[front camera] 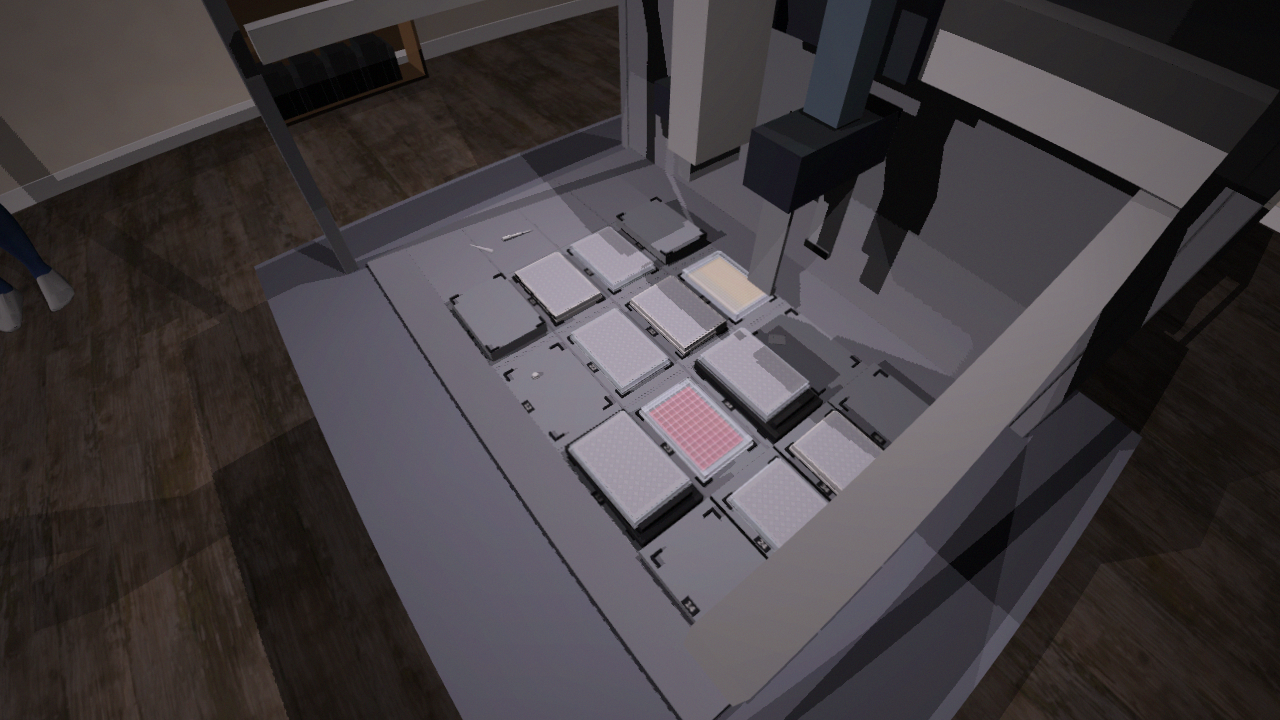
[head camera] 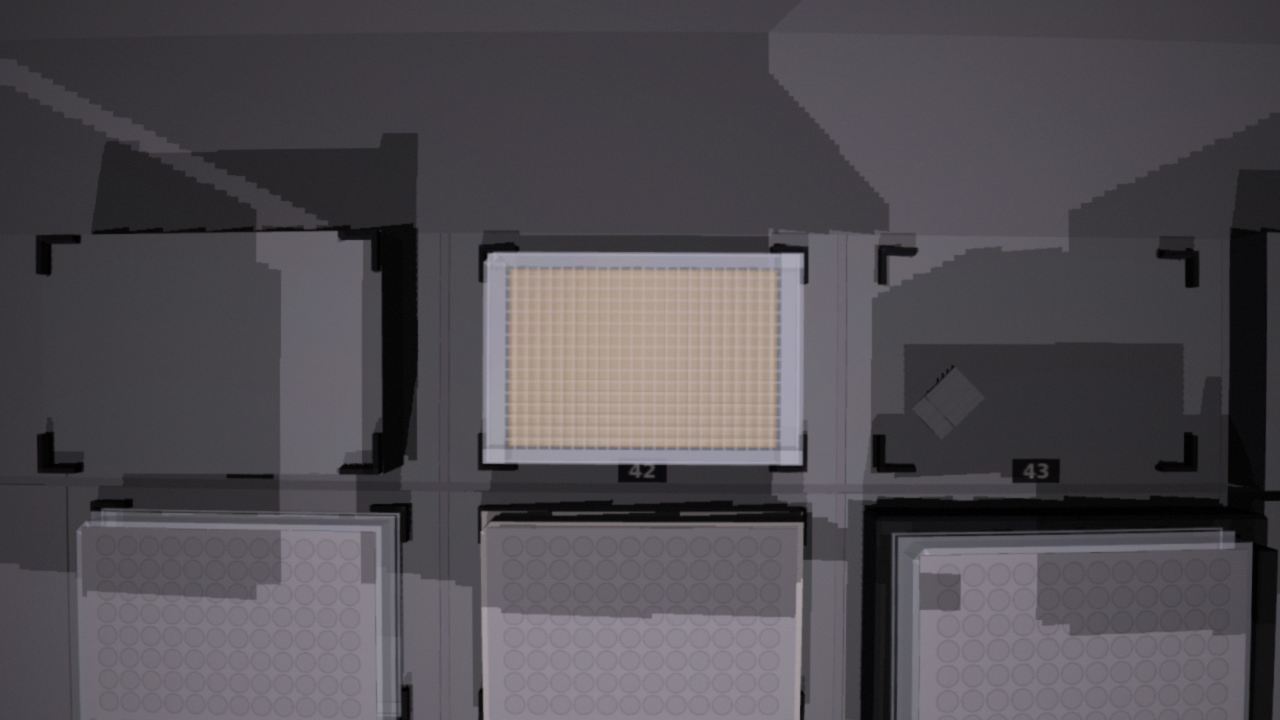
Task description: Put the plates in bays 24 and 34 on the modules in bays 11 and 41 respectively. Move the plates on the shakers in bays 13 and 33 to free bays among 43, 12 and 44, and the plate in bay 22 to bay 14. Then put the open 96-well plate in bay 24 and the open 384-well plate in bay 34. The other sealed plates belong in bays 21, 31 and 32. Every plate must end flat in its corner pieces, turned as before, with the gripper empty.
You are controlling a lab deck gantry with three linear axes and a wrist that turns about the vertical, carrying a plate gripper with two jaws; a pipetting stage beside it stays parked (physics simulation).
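Frame: origin at the robot's base, x ahead, y left, z up, level; centimetres.
Seen in the pictures: gripper, fingertip midpoint: (front camera: pixel 789 268); robot's base at its link origin: (front camera: pixel 455 308).
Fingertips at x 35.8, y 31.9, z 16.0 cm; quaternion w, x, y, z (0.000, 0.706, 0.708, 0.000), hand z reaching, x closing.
Observation:
Offsets run from my fingertips to a thing's top centre. "*": to the spot under its first point.
The gripper (front camera: pixel 796 266) hangs empty above the deck's back part, jaws apart. The beige open 384-well plate @(dx -13.0, dy +4.5, dz -14.6 cm) (front camera: pixel 723 284) (head camera: pixel 642 358) lies in bay 42; the pink open 96-well plate @(dx +3.4, dy -16.9, dz -14.6 cm) (front camera: pixel 696 428) is in bay 23. Sealed plates stand on the shakers in bay 13 @(* dx +4.1, dy -27.8, dz -12.4 cm) (front camera: pixel 631 467) and bay 33 @(* dx +3.2, dy -7.3, dz -12.4 cm) (front camera: pixel 750 374) (head camera: pixel 1083 662). Others lie in bay 22 @(* dx -12.6, dy -17.1, dz -14.6 cm) (front camera: pixel 619 347), bay 24 @(* dx +17.5, dy -17.3, dz -13.1 cm) (front camera: pixel 776 501), bay 34 @(* dx +17.1, dy -6.8, dz -13.1 cm) (front camera: pixel 832 447), bay 21 @(* dx -28.6, dy -16.9, dz -14.6 cm) (front camera: pixel 559 284), bay 31 @(* dx -29.4, dy -6.8, dz -14.6 cm) (front camera: pixel 608 255) (head camera: pixel 232 635) and bay 32 @(* dx -13.1, dy -6.7, dz -14.5 cm) (front camera: pixel 673 311) (head camera: pixel 641 653). The modules in bay 11 @(dx -29.4, dy -27.6, dz -13.8 cm) (front camera: pixel 496 311) and bay 41 @(dx -29.7, dy +4.6, dz -13.8 cm) (front camera: pixel 660 225) (head camera: pixel 170 358) bear no plate.
A small grey square piece @(dx -0.4, dy +2.7, dz -15.9 cm) (front camera: pixel 776 338) (head camera: pixel 948 401) lies in bay 43. A small pale item @(dx -16.7, dy -28.7, dz -15.6 cm) (front camera: pixel 536 374) lies in bay 12. Two thin pen-like items @(dx -45.1, dy -15.5, dz -15.2 cm) (front camera: pixel 516 234) @(dx -45.8, dy -22.0, dz -15.2 cm) (front camera: pixel 481 247) lie left of the bays. The parked pipetting stage (front camera: pixel 716 80) stands beside the gripper.

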